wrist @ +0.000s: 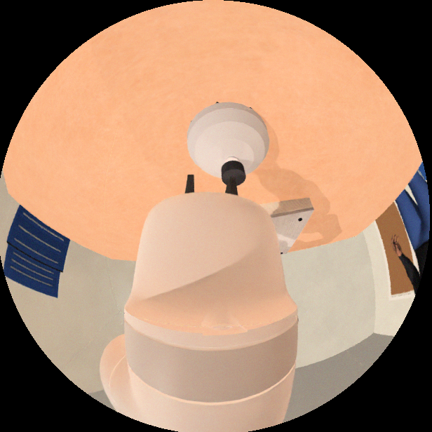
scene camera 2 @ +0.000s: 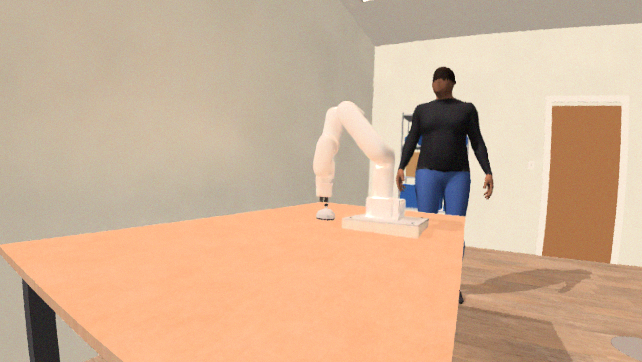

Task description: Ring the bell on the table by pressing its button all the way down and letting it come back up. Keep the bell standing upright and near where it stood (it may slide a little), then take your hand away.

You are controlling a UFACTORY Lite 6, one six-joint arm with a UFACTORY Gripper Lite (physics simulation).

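Frame: origin at the arm's base, x ahead, y left, z up, level; millimetres.
Seen in the pictures: hand, tool point: (scene camera 2: 323,199); arm's base, link origin: (scene camera 2: 381,217).
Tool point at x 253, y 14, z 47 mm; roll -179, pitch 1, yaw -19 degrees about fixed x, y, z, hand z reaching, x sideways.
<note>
Offsets run from my tool point to a thing's middle. Level surfaces: height alone.
The bell has a white dome {dy -16, dx -4, dz -50 mm} (scene camera 2: 325,214) (wrist: 225,135) and stands upright on the table {dz -83 mm} (scene camera 2: 240,280) (wrist: 125,100). Its black button {dy -16, dx -4, dz -22 mm} (scene camera 2: 326,204) (wrist: 233,172) sits on top, with a bit of pale stem showing under it in the wrist view. My gripper (scene camera 2: 324,200) (wrist: 210,184) points down just over the bell, its two black fingers apart with nothing between them. In the wrist view the right finger's tip meets or is hidden by the button; whether they touch I cannot tell. The left finger stands off to the button's left.
The arm's base plate (scene camera 2: 382,226) (wrist: 294,225) lies close to the bell, on the right in both views. A person in a black top (scene camera 2: 443,137) stands behind the table near a shelf rack. A brown door (scene camera 2: 582,182) is at the far right.
</note>
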